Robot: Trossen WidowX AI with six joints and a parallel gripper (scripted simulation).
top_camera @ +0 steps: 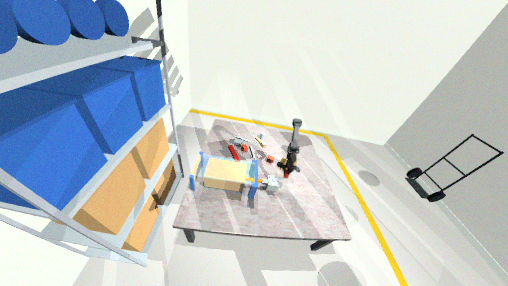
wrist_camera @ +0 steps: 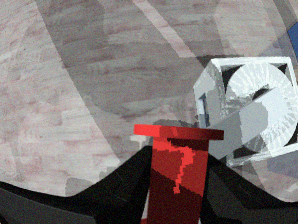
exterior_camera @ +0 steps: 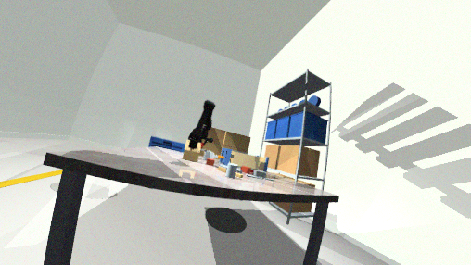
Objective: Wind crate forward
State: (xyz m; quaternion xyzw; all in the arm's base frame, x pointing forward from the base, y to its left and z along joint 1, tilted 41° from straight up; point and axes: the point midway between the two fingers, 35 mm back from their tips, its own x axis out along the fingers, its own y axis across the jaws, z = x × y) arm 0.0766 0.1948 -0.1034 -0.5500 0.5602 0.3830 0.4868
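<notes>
Now: gripper tip 10 cm above the winch, 7 cm short of it and 2 cm to the right of it. Also, from my gripper tip: red bar (46 cm ahead, 28 cm to the right, 13 cm below).
</notes>
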